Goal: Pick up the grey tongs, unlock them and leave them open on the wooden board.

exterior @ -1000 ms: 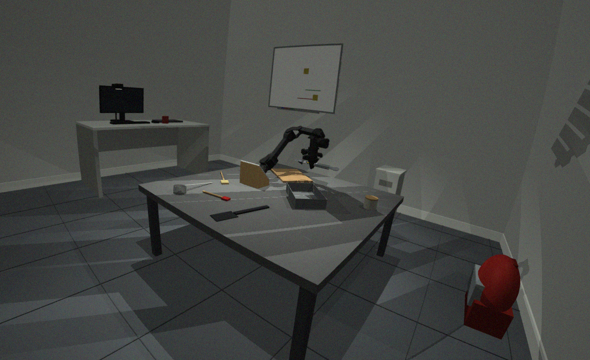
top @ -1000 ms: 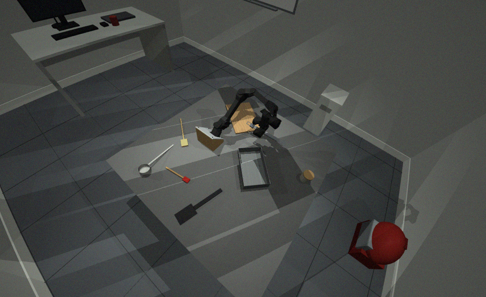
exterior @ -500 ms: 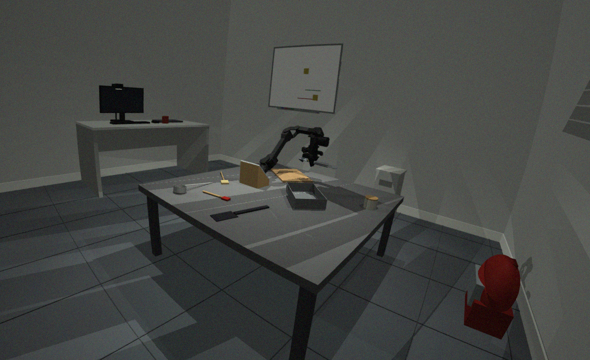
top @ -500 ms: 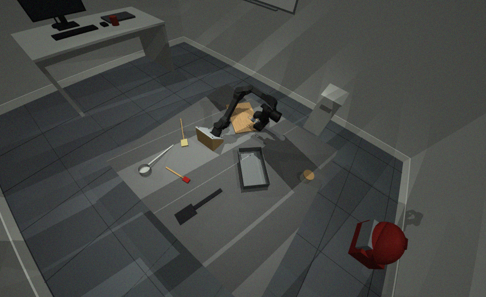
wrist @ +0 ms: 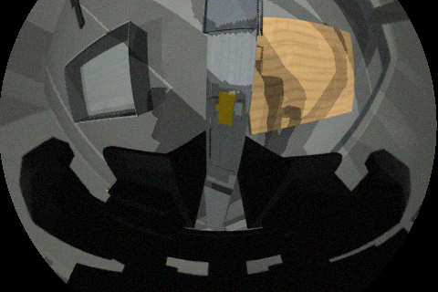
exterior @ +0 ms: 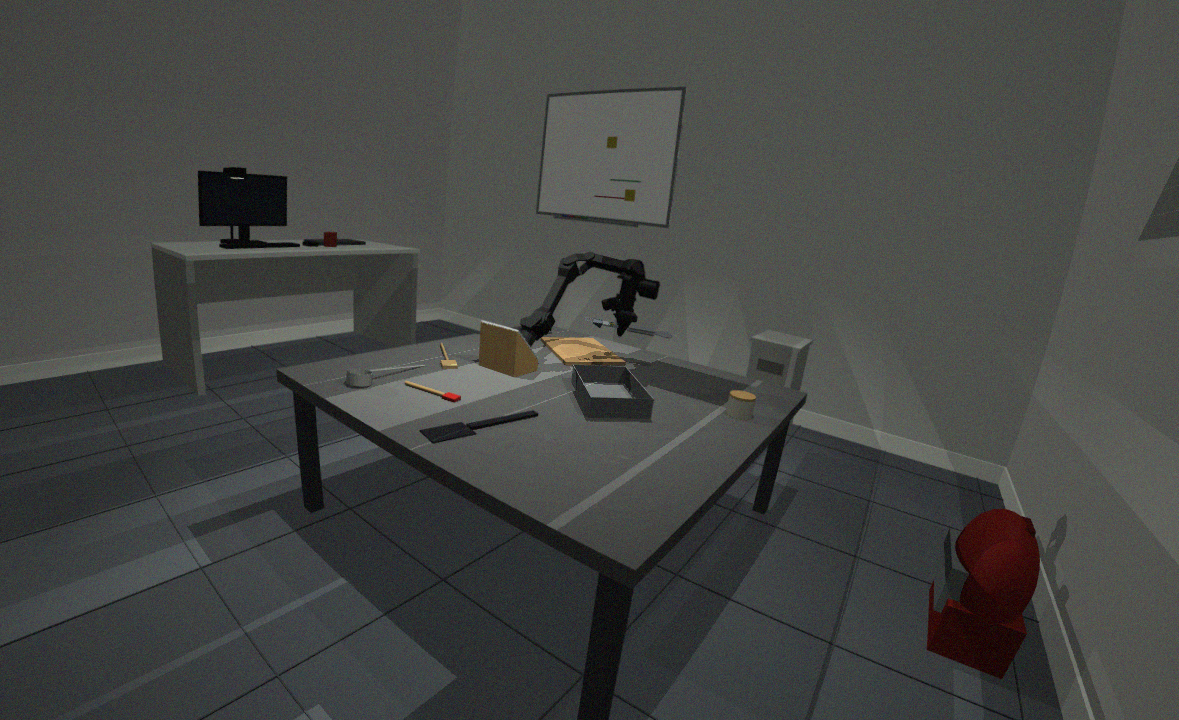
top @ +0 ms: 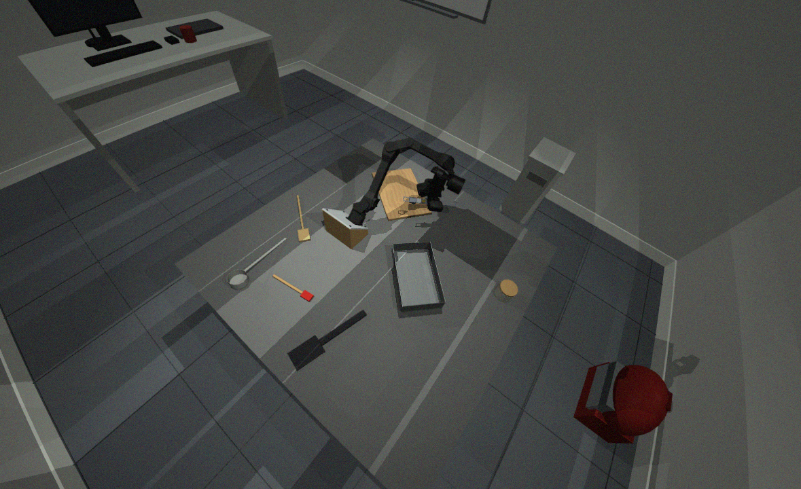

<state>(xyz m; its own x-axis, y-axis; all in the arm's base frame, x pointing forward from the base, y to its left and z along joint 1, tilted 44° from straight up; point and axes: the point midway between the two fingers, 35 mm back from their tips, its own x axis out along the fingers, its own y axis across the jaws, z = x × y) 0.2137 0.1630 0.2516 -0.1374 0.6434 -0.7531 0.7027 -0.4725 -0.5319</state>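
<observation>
Right now my gripper tip is 4 cm below the yellow lock piece, 2 cm to the left of it and 2 cm past it. Round my gripper tip: red-tipped spatula: 67 cm to the right, 14 cm behind, 12 cm below; then wooden board: 23 cm behind, 12 cm below, 8 cm to the left; then roasting tin: 27 cm to the right, 17 cm ahead, 10 cm below.
</observation>
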